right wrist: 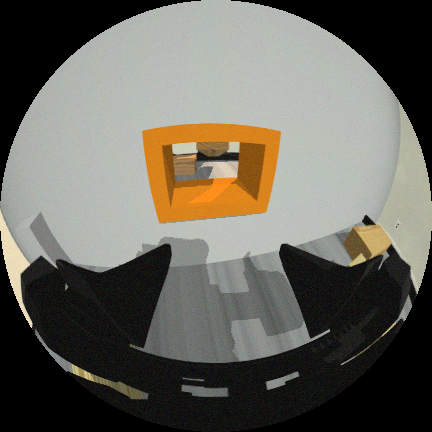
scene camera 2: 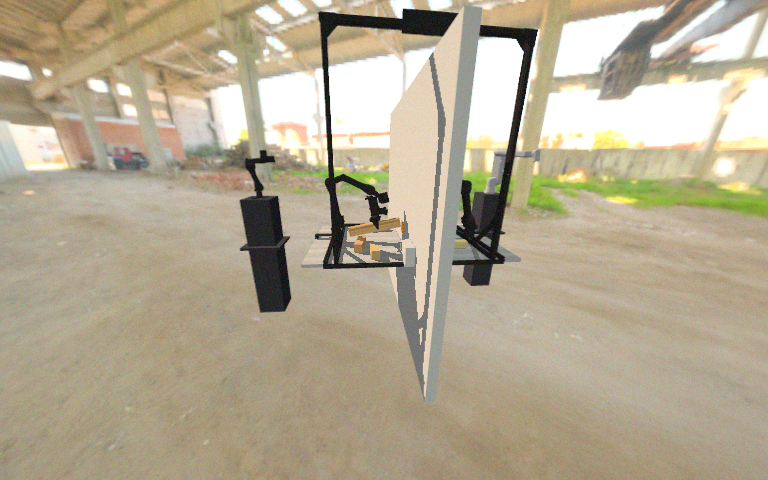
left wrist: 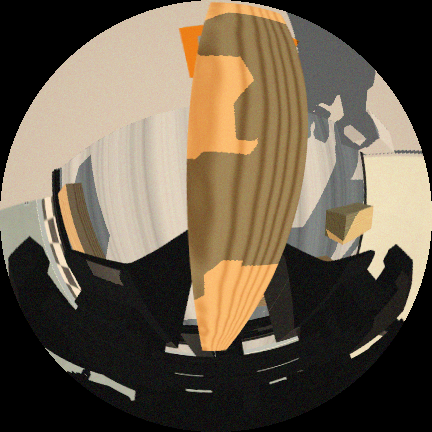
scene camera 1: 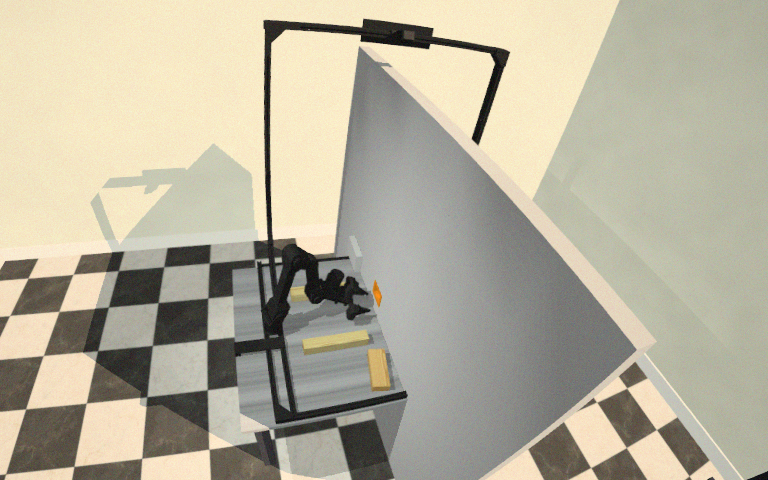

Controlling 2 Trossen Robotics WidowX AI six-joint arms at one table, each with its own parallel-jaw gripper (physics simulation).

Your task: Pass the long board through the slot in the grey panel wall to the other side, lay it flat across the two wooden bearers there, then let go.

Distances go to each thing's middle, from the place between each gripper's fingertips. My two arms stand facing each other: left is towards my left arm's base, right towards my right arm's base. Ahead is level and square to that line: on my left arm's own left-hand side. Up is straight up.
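The orange-framed slot (right wrist: pixel 249 192) is 180 mm to the right of my left hand, 30 mm behind it and 10 mm above it.
My right hand is 50 mm below the orange-framed slot and 50 mm to the right of it. Going by its middle, the slot is nearer to my right hand than to my left hand.
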